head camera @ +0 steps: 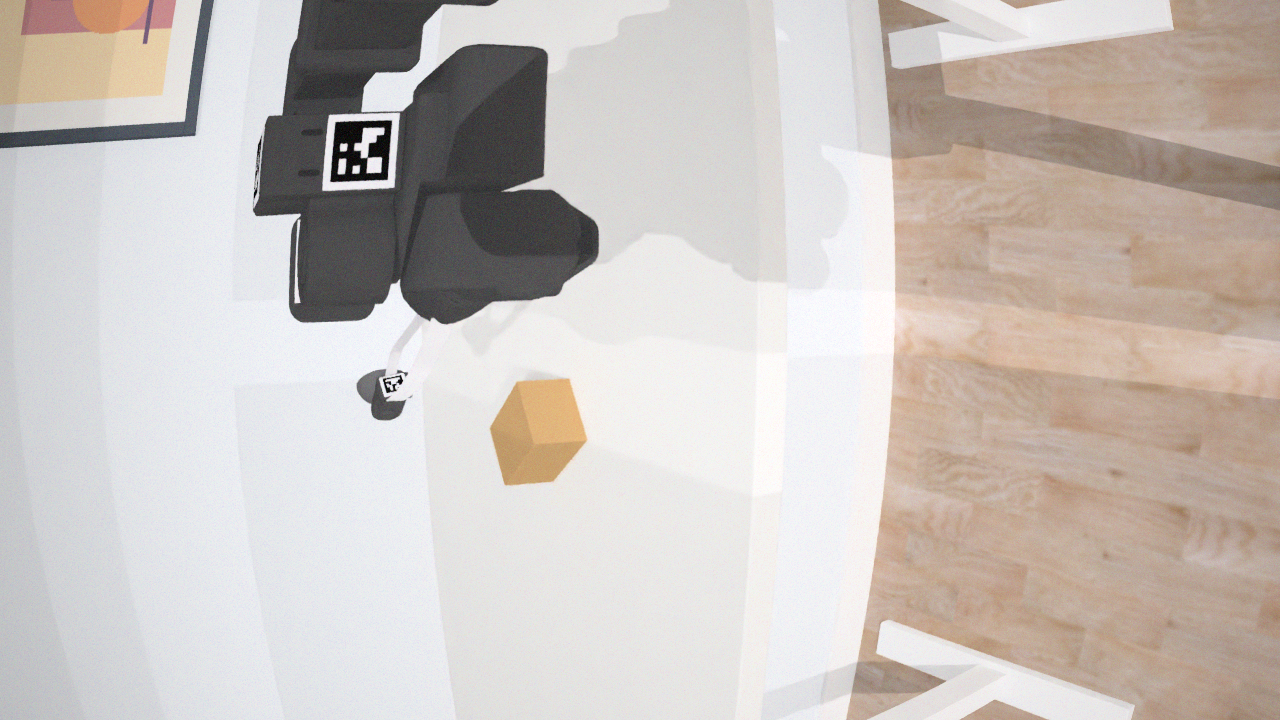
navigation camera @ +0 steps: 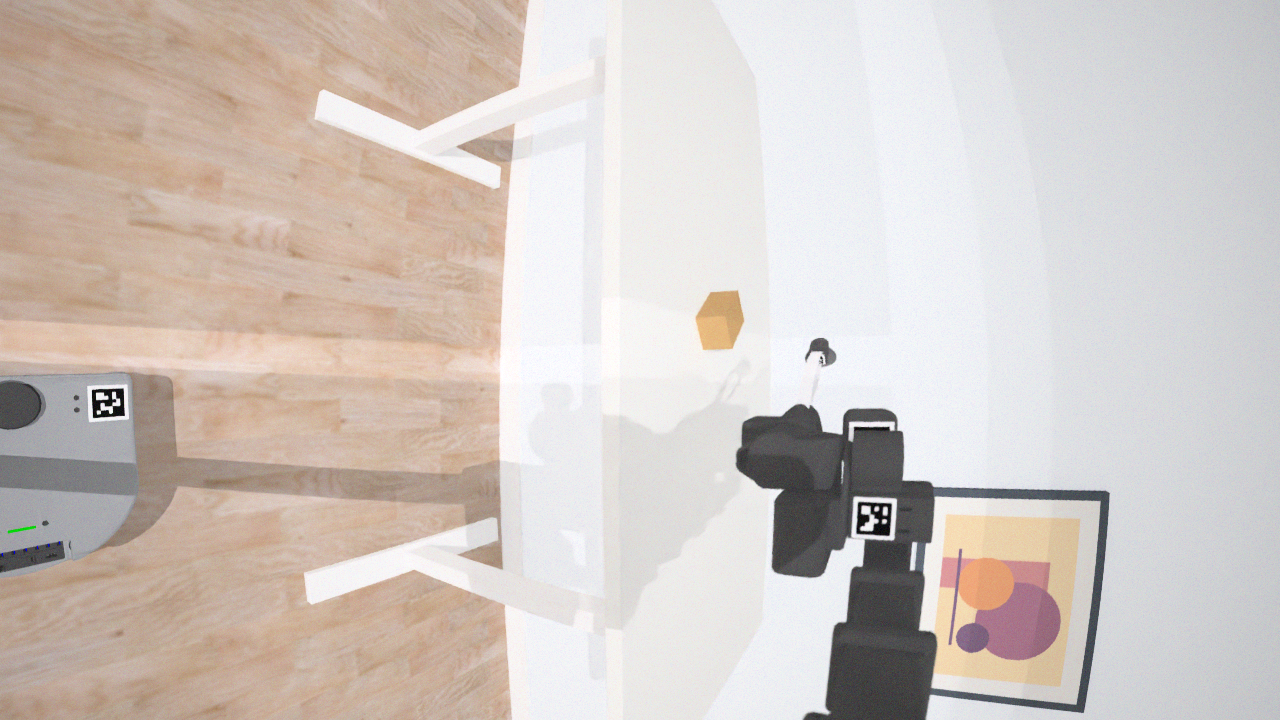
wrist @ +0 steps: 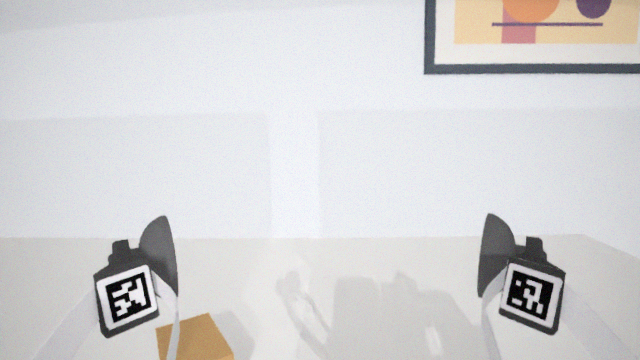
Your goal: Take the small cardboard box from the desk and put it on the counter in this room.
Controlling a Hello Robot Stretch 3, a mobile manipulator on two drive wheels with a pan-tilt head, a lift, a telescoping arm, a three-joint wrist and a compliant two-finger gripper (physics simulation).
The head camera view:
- my gripper: 377, 273
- small cardboard box: 537, 432
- white desk: 644, 574
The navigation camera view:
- my gripper: 821, 417
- small cardboard box: 719, 321
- white desk: 684, 532
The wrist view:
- my gripper: 326, 244
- white desk: 361, 290
